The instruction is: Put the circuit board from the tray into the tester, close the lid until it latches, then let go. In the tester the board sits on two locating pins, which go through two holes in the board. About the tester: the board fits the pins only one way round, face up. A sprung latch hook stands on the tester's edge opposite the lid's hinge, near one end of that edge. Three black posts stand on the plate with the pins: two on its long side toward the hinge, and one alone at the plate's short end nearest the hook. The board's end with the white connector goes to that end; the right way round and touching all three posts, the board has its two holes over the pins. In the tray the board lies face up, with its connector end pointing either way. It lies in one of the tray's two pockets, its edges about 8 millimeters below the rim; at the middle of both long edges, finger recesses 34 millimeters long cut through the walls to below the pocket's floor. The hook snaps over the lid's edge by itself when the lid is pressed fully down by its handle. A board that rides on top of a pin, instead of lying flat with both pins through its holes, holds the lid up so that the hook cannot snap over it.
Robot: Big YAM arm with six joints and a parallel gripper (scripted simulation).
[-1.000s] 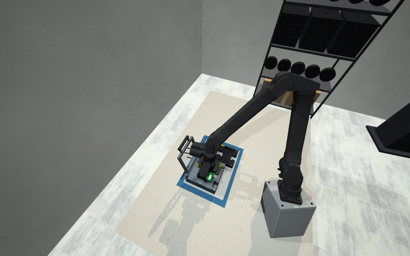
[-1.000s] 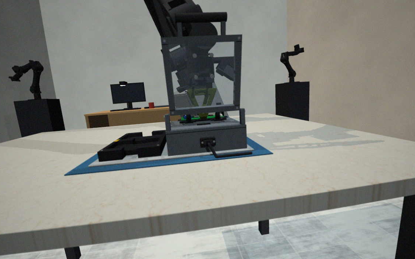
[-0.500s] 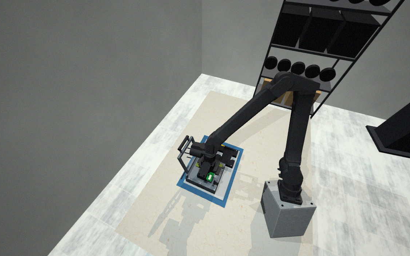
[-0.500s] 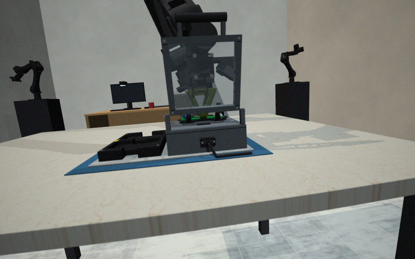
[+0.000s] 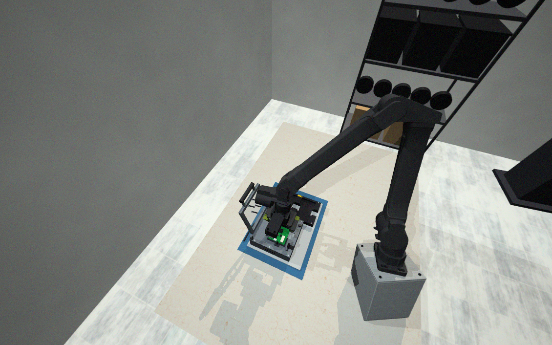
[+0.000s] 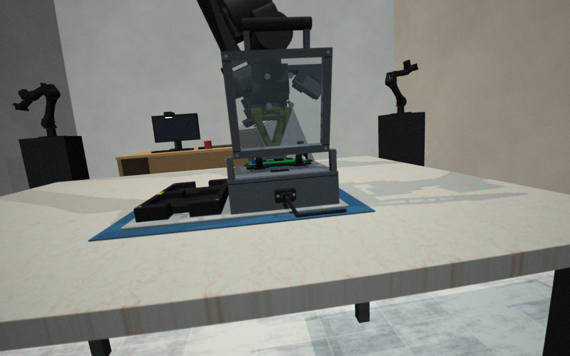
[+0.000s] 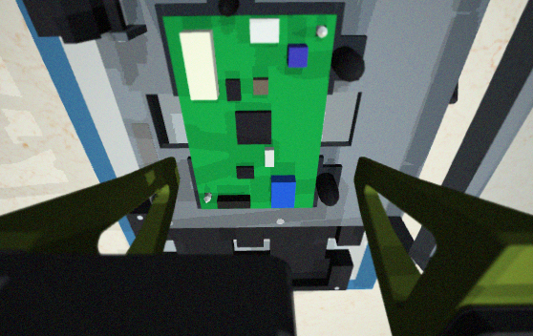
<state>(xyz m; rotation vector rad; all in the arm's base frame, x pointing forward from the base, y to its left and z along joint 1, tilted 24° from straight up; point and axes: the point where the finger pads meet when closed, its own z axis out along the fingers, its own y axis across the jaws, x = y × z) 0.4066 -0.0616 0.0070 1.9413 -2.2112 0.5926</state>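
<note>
My gripper is now 10 mm to the right of the green circuit board and 30 mm above it. The rest, counted from my hand: latch hook 60 mm behind, 80 mm to the left, 10 mm below; dark plate 10 mm to the left, 30 mm below; clear lid 120 mm ahead, 10 mm to the right, 80 mm above.
</note>
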